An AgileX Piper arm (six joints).
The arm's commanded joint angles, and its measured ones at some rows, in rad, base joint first. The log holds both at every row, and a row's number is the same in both.
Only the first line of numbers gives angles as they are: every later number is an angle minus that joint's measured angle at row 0.
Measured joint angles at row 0: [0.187, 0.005, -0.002, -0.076, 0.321, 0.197]
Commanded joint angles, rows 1 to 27: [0.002, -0.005, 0.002, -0.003, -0.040, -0.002]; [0.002, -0.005, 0.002, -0.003, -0.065, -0.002]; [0.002, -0.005, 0.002, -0.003, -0.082, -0.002]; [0.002, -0.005, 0.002, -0.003, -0.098, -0.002]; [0.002, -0.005, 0.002, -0.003, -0.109, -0.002]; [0.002, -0.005, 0.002, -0.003, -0.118, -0.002]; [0.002, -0.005, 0.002, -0.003, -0.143, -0.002]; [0.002, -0.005, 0.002, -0.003, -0.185, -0.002]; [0.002, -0.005, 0.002, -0.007, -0.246, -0.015]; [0.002, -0.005, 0.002, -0.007, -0.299, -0.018]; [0.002, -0.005, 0.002, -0.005, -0.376, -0.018]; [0.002, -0.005, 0.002, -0.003, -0.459, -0.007]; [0.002, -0.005, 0.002, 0.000, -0.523, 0.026]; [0.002, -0.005, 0.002, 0.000, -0.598, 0.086]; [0.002, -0.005, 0.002, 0.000, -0.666, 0.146]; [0.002, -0.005, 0.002, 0.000, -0.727, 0.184]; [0.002, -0.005, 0.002, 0.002, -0.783, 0.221]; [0.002, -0.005, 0.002, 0.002, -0.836, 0.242]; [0.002, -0.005, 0.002, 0.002, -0.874, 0.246]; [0.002, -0.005, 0.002, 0.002, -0.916, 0.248]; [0.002, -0.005, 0.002, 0.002, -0.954, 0.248]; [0.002, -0.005, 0.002, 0.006, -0.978, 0.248]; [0.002, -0.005, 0.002, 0.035, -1.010, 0.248]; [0.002, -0.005, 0.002, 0.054, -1.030, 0.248]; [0.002, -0.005, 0.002, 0.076, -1.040, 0.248]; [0.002, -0.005, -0.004, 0.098, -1.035, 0.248]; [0.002, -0.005, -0.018, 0.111, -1.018, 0.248]
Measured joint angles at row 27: [0.000, -0.002, 0.000, 0.049, -0.993, 0.241]
